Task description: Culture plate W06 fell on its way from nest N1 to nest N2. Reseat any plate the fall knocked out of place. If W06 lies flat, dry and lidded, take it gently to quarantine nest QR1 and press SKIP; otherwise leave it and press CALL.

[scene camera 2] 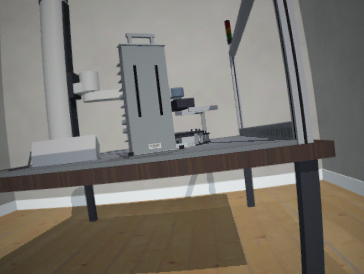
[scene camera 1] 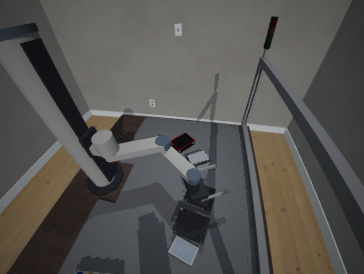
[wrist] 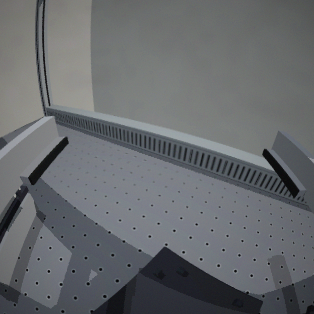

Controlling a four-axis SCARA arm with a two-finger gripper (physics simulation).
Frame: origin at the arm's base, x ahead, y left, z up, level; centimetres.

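Seen in the pictures: gripper, fingertip midpoint: (scene camera 2: 209, 109) (scene camera 1: 221, 177) (wrist: 170, 131); arm's base, origin of the base link: (scene camera 1: 105, 178).
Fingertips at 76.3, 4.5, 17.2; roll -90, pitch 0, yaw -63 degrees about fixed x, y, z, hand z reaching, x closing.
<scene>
Pixels of each thing's top centre, then the offset from my fingertips to it, as dx, dy, dz. "spot": a spot on its surface instead.
- dark nest, middle of its top: (scene camera 2: 182, 130) (scene camera 1: 191, 223) -12.8, -23.5, -9.2
- dark nest corner, surface spot: (wrist: 200, 287) spot: -3.9, -6.3, -11.3
- white plate, middle of its top: (scene camera 1: 198, 157) -14.6, +19.5, -9.0
- red-edged black nest, middle of its top: (scene camera 1: 182, 140) -28.7, +36.0, -11.3
- white plate with visible wells, middle of its top: (scene camera 1: 183, 249) -14.9, -35.1, -14.3
- pale sloped box, middle of its top: (scene camera 2: 64, 138) -49.9, -56.8, -7.5
- slotted strip, surface spot: (wrist: 170, 150) spot: +20.2, +7.6, -14.3
My gripper (scene camera 1: 212, 181) (scene camera 2: 200, 109) (wrist: 170, 131) is open and empty above the dark nests, its fingers wide apart. A dark nest (scene camera 1: 191, 223) stands near the front; another dark nest (scene camera 1: 204, 195) is partly hidden under the gripper. A dark nest corner (wrist: 200, 287) shows low in the wrist view. A white plate (scene camera 1: 198, 157) is behind the gripper, close to the red-edged black nest (scene camera 1: 182, 142). A white plate with visible wells (scene camera 1: 183, 250) lies beside the front nest. Labels are unreadable, so I cannot tell which plate is W06. The SKIP and CALL buttons cannot be made out.
A tall grey plate tower (scene camera 2: 148, 100) stands at the table's front, beside a pale sloped box (scene camera 2: 65, 150). The arm's column (scene camera 1: 55, 100) is at the left. A frame rail (scene camera 1: 310, 110) with a signal light (scene camera 1: 271, 33) runs along the right. A slotted strip (wrist: 170, 150) edges the perforated deck.
</scene>
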